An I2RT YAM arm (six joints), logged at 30 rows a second.
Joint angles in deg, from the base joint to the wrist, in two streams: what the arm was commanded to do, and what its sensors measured. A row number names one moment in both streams.
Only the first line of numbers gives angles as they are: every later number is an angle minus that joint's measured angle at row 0.
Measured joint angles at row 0:
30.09, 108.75, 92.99, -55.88, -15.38, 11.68
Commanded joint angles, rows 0 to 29:
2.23, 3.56, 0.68, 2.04, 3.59, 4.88
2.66, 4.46, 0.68, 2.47, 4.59, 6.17
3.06, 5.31, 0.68, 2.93, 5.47, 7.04
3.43, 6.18, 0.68, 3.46, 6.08, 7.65
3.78, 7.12, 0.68, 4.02, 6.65, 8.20
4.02, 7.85, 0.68, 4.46, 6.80, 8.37
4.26, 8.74, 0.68, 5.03, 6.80, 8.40
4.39, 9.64, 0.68, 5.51, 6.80, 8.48
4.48, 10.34, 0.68, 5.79, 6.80, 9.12
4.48, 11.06, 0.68, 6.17, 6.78, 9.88
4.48, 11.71, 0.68, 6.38, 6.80, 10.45
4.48, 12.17, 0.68, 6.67, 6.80, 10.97
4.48, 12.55, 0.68, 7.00, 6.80, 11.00
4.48, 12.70, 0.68, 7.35, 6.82, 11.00
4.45, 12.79, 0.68, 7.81, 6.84, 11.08
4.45, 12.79, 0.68, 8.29, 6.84, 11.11
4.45, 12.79, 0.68, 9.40, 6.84, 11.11
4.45, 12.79, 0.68, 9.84, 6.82, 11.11
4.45, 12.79, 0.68, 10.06, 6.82, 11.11
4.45, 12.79, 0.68, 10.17, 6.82, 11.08
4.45, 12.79, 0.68, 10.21, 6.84, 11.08
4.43, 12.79, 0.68, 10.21, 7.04, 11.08
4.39, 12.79, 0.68, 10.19, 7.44, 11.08
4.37, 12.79, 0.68, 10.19, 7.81, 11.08
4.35, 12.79, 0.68, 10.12, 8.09, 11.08
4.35, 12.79, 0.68, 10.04, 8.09, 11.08
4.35, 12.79, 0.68, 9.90, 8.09, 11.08
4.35, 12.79, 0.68, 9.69, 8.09, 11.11
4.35, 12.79, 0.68, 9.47, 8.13, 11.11
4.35, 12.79, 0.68, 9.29, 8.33, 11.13
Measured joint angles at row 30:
4.41, 12.76, 0.00, 9.49, 7.37, 10.87
